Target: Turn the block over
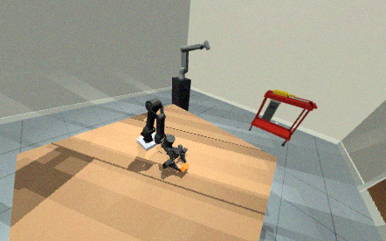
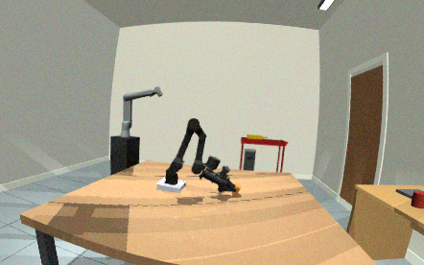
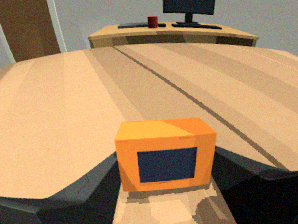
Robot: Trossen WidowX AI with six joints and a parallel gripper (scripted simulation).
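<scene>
Right now my gripper tip is 10 mm past the block.
</scene>
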